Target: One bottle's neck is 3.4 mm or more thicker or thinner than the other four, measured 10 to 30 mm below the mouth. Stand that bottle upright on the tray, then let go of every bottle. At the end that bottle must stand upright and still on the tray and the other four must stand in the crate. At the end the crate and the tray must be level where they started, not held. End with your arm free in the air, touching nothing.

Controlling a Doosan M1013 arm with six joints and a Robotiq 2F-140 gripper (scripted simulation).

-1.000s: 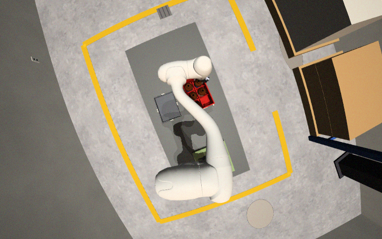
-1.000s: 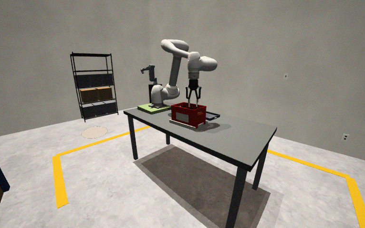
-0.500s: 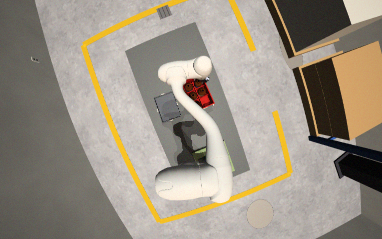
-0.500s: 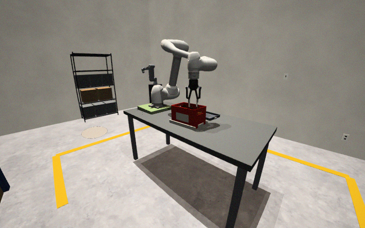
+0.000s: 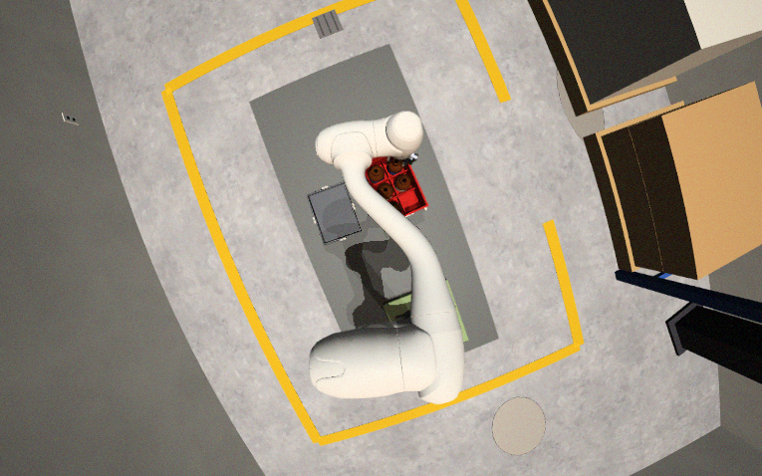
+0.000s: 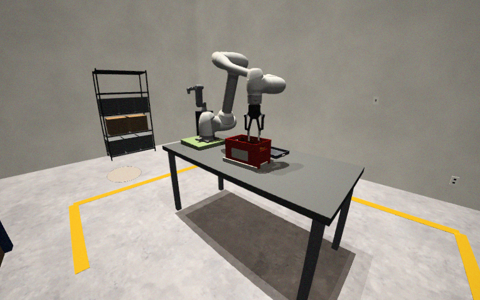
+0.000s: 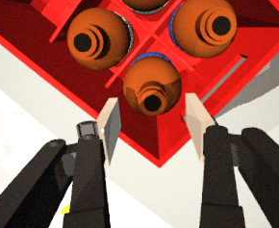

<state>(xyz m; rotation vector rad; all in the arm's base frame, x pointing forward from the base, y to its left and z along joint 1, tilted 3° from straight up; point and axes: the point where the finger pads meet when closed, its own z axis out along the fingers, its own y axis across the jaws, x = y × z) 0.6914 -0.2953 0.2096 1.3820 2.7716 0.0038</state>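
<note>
The red crate is 80 mm behind my hand, 60 mm to the left of it and 130 mm below it. Round my hand: dark grey tray (30 mm behind, 360 mm to the left, 210 mm below).
</note>
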